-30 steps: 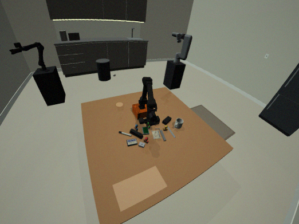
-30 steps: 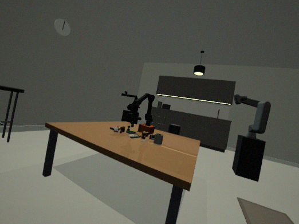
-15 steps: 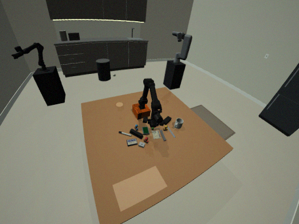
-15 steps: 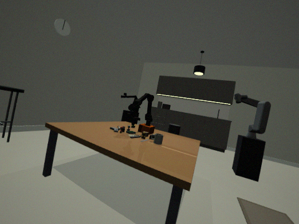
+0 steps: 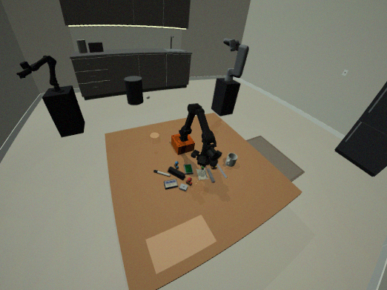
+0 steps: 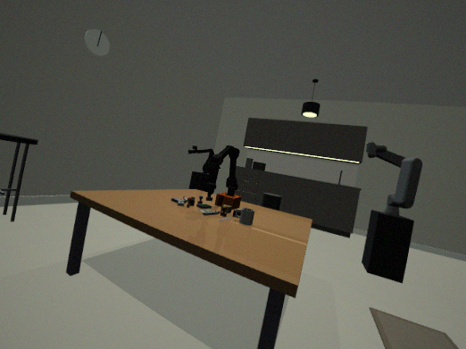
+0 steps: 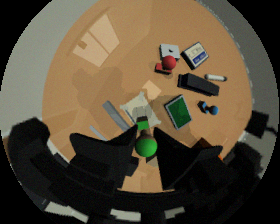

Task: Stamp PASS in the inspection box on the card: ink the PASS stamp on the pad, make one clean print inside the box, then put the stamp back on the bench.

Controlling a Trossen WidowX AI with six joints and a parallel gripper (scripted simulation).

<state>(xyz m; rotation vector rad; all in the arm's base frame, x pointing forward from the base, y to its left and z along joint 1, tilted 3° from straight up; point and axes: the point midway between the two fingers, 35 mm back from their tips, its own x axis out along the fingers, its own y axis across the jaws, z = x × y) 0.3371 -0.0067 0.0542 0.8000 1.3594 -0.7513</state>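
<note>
The inspection card is 1 cm to the left of my gripper tip and 10 cm below it. Round my gripper tip: grey bar: 4 cm ahead, 7 cm to the left, 9 cm below; bolt: 5 cm behind, 7 cm to the left, 9 cm below; PASS stamp: 1 cm to the left, 1 cm below.
</note>
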